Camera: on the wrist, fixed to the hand. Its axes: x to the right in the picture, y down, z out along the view.
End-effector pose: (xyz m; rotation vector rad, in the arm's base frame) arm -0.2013 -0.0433 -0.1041 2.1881 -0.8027 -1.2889
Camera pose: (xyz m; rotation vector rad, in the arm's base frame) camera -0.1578 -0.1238 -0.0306 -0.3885 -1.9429 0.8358
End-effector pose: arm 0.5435 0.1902 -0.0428 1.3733 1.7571 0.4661
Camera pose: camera 0.5504 0.2595 0.0517 -1.9110 1.1344 -1.2380
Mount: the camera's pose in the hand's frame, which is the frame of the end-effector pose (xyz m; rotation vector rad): 0.0274 0.0951 -0.0632 0.1715 0.4522 2.9871
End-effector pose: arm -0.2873 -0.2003 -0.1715 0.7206 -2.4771 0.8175
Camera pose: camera -0.3500 -0.1034 -0.1499 2.5649 0.7400 -0.9123
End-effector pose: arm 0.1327 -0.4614 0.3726 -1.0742 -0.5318 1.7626
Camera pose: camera 0.1342 -0.4854 0.2577 0.7364 -1.2267 -1.0663
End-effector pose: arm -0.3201 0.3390 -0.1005 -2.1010 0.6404 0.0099
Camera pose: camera -0.3533 0.2350 -0.1437 0.7138 2.8408 0.9456
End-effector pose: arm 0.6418 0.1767 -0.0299 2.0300 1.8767 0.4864
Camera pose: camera 0.6985 0.1976 0.0708 -1.7935 1.6749 -0.6459
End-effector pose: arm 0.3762 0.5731 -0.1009 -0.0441 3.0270 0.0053
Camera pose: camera 0.3390 0.6670 -0.0411 -2.8380 -0.2321 0.0066
